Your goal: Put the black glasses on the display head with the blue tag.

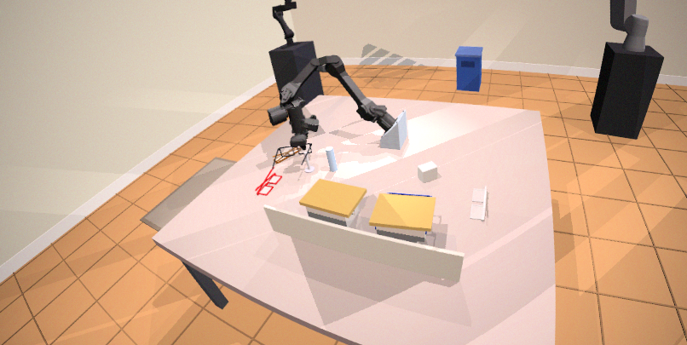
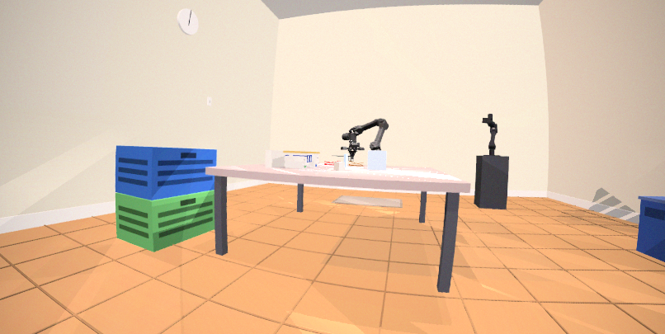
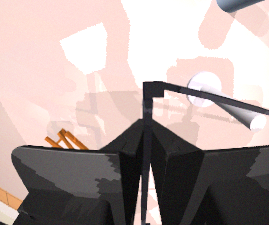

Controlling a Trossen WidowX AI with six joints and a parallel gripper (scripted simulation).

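My gripper tip is 50 mm short of the round stand, 50 mm to the right of it and 30 mm above it. The rest, counted from my gripper tip: white cube 60 mm behind, 510 mm to the left, 30 mm below; then pale blue cylinder 10 mm ahead, 140 mm to the left, 10 mm below; then low white wall 350 mm ahead, 430 mm to the left.
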